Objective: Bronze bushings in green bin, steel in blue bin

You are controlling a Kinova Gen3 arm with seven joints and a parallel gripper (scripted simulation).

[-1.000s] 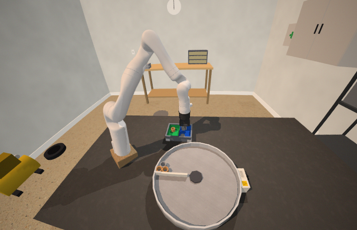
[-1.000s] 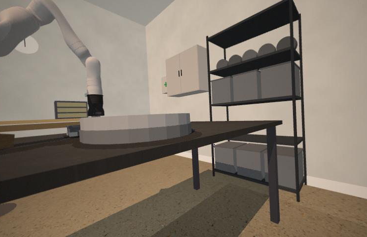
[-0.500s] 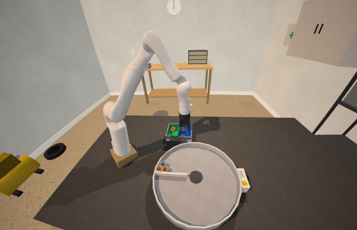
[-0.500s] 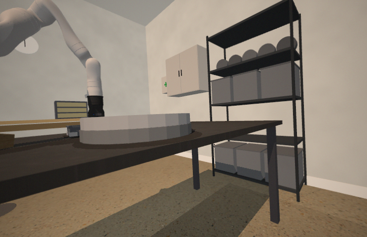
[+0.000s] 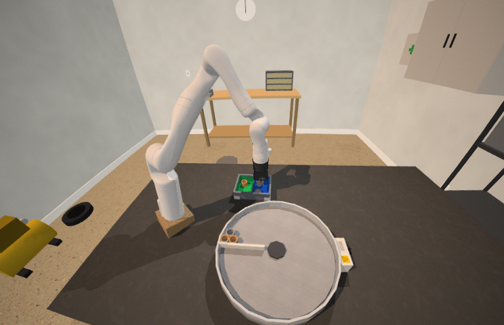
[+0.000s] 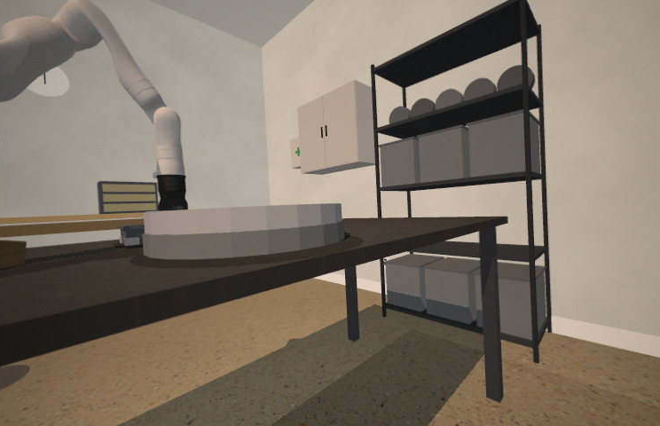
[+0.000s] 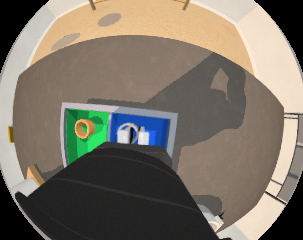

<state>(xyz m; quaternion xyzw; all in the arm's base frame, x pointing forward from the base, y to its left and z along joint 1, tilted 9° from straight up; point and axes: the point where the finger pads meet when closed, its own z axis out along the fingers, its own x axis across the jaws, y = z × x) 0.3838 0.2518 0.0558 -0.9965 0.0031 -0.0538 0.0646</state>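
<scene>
Right now the green bin is 40 mm behind my hand, 30 mm to the right of it and 10 mm below it. The rest, counted from my hand: turntable 390 mm to the right, 70 mm ahead, 20 mm above.
</scene>
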